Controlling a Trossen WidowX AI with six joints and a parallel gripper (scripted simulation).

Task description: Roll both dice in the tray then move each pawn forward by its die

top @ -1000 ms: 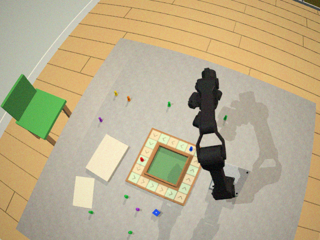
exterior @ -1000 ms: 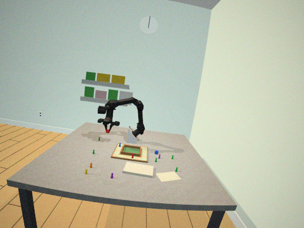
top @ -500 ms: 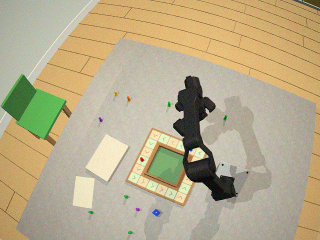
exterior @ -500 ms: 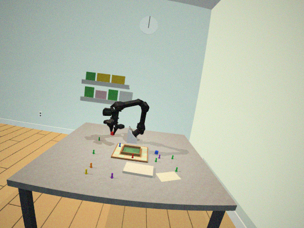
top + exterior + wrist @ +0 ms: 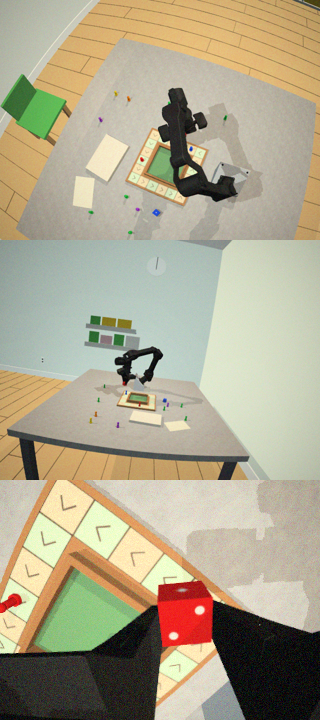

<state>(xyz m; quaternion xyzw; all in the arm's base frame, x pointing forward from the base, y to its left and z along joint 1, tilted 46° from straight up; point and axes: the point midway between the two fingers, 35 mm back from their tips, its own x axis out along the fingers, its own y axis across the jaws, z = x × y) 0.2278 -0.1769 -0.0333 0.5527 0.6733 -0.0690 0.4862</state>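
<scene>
My gripper tip is now 2 cm short of the blue die, 34 cm to the right of it and 11 cm above it. Also, from my gripper tip: green tray 3 cm ahead, 12 cm to the left, 12 cm below; then red pawn 15 cm ahead, 13 cm to the left, 10 cm below; then blue pawn 5 cm behind, 2 cm to the left, 10 cm below.
</scene>
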